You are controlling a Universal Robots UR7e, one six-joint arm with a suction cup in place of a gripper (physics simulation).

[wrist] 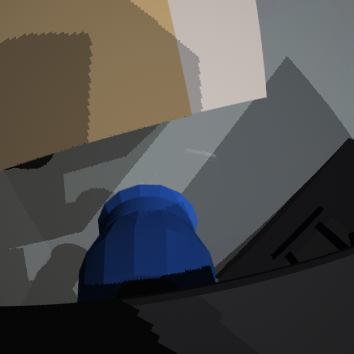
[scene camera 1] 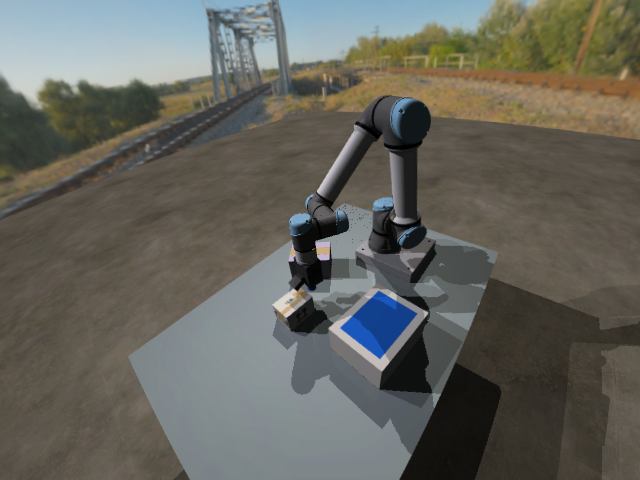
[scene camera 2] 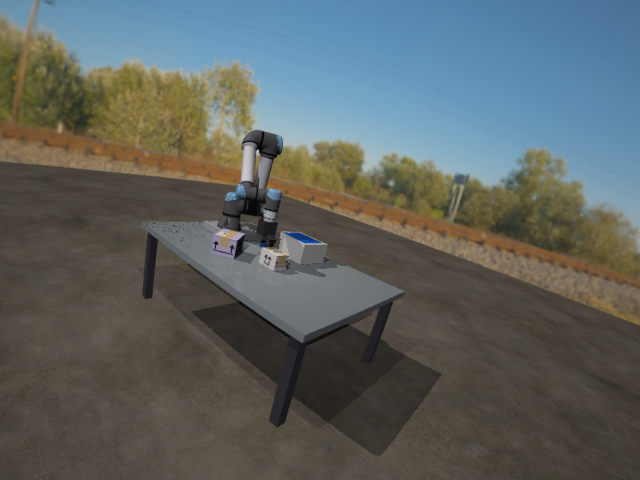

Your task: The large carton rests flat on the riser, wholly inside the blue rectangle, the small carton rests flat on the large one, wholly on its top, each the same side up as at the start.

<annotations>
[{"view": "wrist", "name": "my suction cup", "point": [147, 231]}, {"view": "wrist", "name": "small carton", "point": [78, 78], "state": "on the table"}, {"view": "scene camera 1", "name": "riser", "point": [376, 333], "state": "on the table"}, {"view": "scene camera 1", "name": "small carton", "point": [294, 307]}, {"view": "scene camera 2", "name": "large carton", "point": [226, 243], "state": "on the table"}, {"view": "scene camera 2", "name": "riser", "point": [301, 248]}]
</annotations>
